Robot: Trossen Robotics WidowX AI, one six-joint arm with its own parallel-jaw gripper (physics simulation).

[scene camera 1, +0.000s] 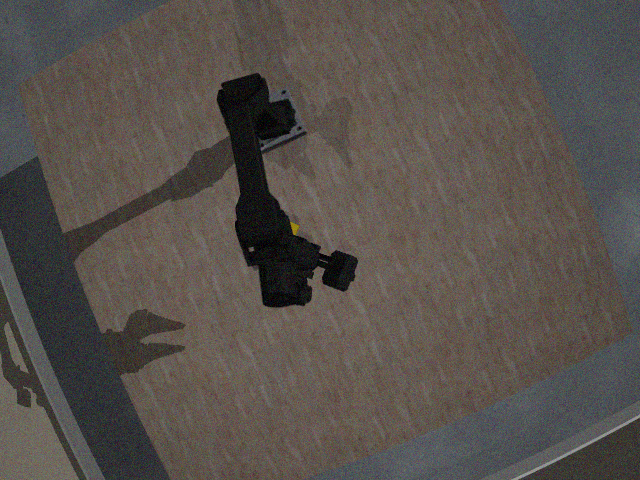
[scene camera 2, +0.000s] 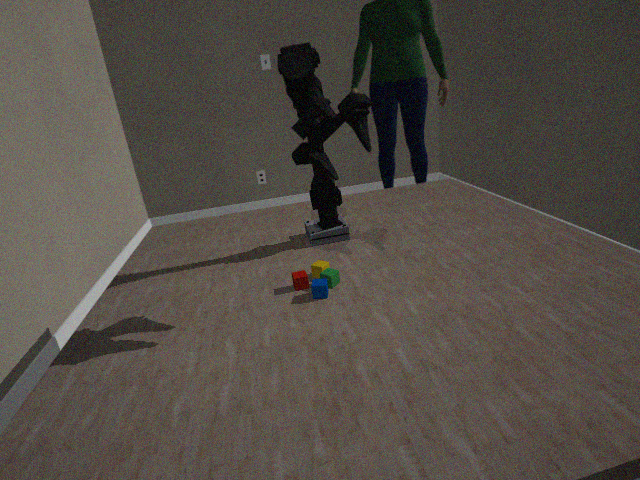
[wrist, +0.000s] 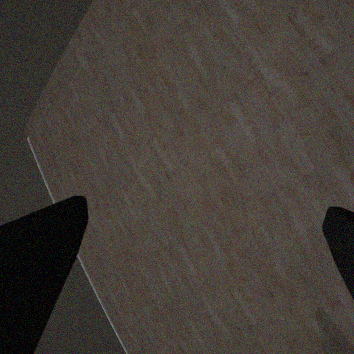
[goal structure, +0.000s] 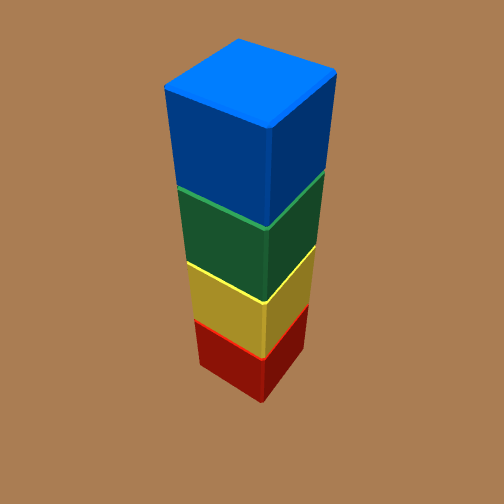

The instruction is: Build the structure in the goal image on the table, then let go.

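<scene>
Four cubes rest close together on the table in the scene camera 2 view: a red cube (scene camera 2: 299, 280) at left, a yellow cube (scene camera 2: 320, 267) at the back, a green cube (scene camera 2: 330, 277) at right and a blue cube (scene camera 2: 320, 289) nearest that camera. None is stacked on another. In the scene camera 1 view, a corner of the yellow cube (scene camera 1: 294, 227) shows beside the arm; the other cubes are hidden. My gripper (scene camera 1: 316, 276) (scene camera 2: 353, 164) (wrist: 208, 213) is open and empty, high above the table. No cube shows in the wrist view.
The table (scene camera 1: 439, 258) (scene camera 2: 413, 361) (wrist: 200, 125) has a wood-grain top. The arm's grey base plate (scene camera 1: 283, 142) (scene camera 2: 328, 237) stands behind the cubes in the scene camera 2 view. Arm shadows fall across the table's left side. A person (scene camera 2: 398, 51) stands beyond the table.
</scene>
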